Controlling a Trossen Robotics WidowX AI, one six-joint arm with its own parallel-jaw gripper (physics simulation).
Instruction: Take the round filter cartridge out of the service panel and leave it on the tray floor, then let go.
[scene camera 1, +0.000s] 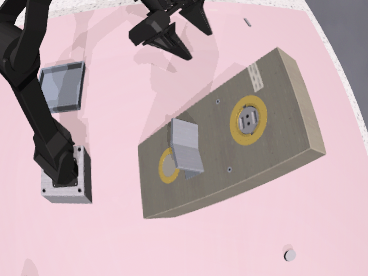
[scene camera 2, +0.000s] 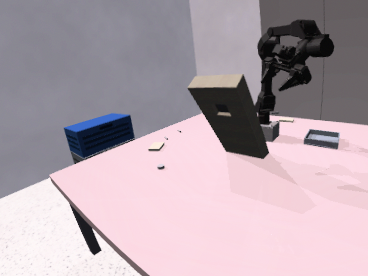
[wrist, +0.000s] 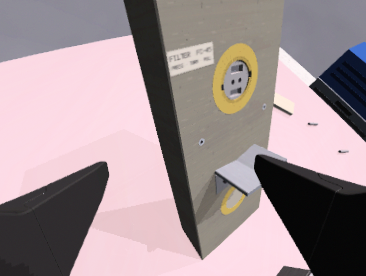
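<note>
The service panel (scene camera 1: 215, 150) (scene camera 2: 232, 122) (wrist: 192, 110) is a thick grey-brown board that stands tilted on the pink table. The round grey filter cartridge (scene camera 1: 247, 120) (wrist: 236, 80) sits in the panel's upper opening, inside a yellow ring (scene camera 1: 263, 121) (wrist: 253, 65). Its face shows two slots and two small holes. The tray (scene camera 1: 81, 87) (scene camera 2: 322, 145) is a shallow grey-blue box near the arm's base; its floor shows bare. My gripper (scene camera 1: 200, 46) (scene camera 2: 294, 86) (wrist: 182, 165) is open and empty, apart from the panel, with its fingertips short of the panel face.
A bent grey metal bracket (scene camera 1: 186, 142) (wrist: 245, 172) juts from the panel below the cartridge, partly over a second, smaller yellow ring (scene camera 1: 162, 166) (wrist: 225, 207). A small grey disc (scene camera 1: 290, 255) (scene camera 2: 160, 166) lies on the table. A blue crate (scene camera 2: 100, 134) (wrist: 350, 80) stands beyond the table edge.
</note>
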